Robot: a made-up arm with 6 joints. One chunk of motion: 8 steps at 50 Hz.
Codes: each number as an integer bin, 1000 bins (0 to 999) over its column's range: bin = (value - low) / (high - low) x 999, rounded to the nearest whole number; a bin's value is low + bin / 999 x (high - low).
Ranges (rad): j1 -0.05..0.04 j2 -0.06..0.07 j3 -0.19..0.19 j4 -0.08..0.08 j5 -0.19..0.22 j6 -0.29..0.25
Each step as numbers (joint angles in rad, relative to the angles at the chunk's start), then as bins.
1 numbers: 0.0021 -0.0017 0.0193 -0.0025 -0.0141 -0.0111
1 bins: 578 448 550 484 429 516
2 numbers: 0.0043 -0.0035 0.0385 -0.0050 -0.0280 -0.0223
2 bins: 603 434 601 468 395 495
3 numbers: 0.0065 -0.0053 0.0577 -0.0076 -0.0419 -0.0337
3 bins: 627 420 651 452 361 474
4 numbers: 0.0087 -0.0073 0.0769 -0.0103 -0.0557 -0.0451
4 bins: 652 405 702 435 327 453
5 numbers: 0.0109 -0.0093 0.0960 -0.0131 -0.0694 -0.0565
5 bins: 676 390 752 418 294 432
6 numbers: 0.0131 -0.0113 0.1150 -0.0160 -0.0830 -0.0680
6 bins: 700 374 802 400 261 411
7 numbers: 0.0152 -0.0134 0.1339 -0.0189 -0.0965 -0.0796
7 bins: 724 358 852 381 228 389
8 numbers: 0.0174 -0.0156 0.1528 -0.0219 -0.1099 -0.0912
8 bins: 748 341 901 363 195 368
